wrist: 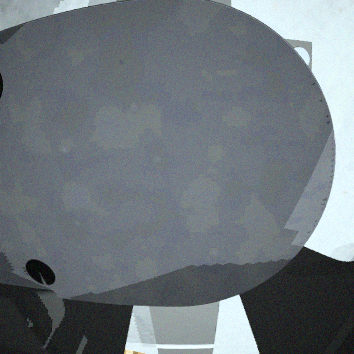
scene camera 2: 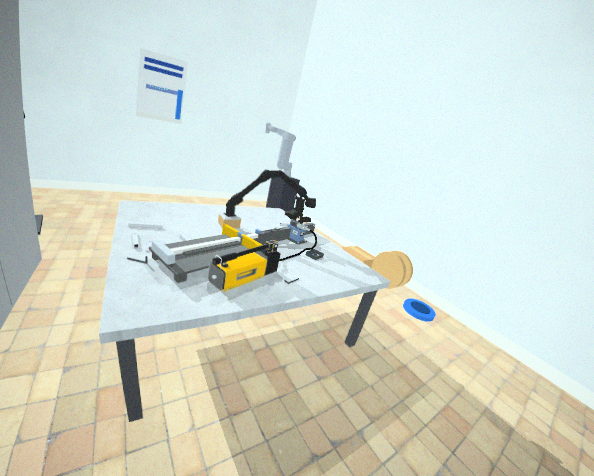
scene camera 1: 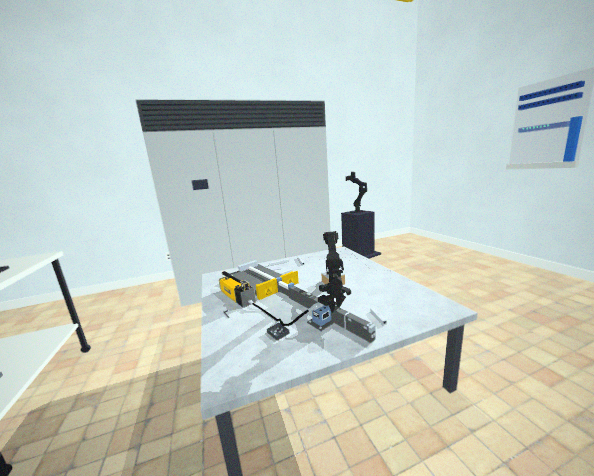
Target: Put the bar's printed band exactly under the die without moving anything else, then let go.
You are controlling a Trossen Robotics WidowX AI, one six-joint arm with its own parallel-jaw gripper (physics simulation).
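Places are measured from the arm's base along level axes (x back, y right, z up), in millimetres.
Pixels of known places: gripper, fingertip midpoint: [scene camera 1: 334, 311]; arm's base at its link origin: [scene camera 2: 230, 214].
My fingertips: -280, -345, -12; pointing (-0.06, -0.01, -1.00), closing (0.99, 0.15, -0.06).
For each thing: its middle in the pictures, then the offset to it from my fingertips, as dx, dy, dz. "spot": a spot on its surface instead. Level surfaces: height alone.
- table at its surface level: dz -56
- black machine at the middle of its body: [scene camera 2: 246, 263] [scene camera 1: 235, 286] -317, +599, +9
- small blue box at a spot on its surface: [scene camera 1: 321, 316] spot: -84, -1, +4
- bar at a spot on its surface: [wrist: 182, 323] spot: +7, -53, +19
- black pedal at a spot on its surface: [scene camera 1: 277, 331] [scene camera 2: 313, 255] spot: -277, +101, -53
A long dark grey bar [scene camera 1: 305, 297] [scene camera 2: 201, 246] lies along a track on the table [scene camera 1: 413, 302] [scene camera 2: 153, 302]. A yellow frame [scene camera 1: 280, 283] [scene camera 2: 240, 238] straddles it beside a yellow and black machine [scene camera 1: 236, 288] [scene camera 2: 243, 270]. I cannot make out the printed band or the die. My gripper [scene camera 1: 332, 302] [scene camera 2: 300, 220] reaches down onto the bar's far part, next to a small blue box [scene camera 1: 321, 316] [scene camera 2: 296, 233], and is shut on the bar. In the wrist view a large grey round shape hides most of the scene; a grey strip of bar [wrist: 182, 323] shows between the dark fingers.
A black pedal [scene camera 1: 277, 331] [scene camera 2: 314, 254] with a cable lies near the blue box. Small loose parts [scene camera 1: 377, 316] [scene camera 2: 135, 240] lie near the table edges. A grey cabinet [scene camera 1: 248, 198] and another arm on a dark pedestal [scene camera 1: 357, 231] stand behind the table.
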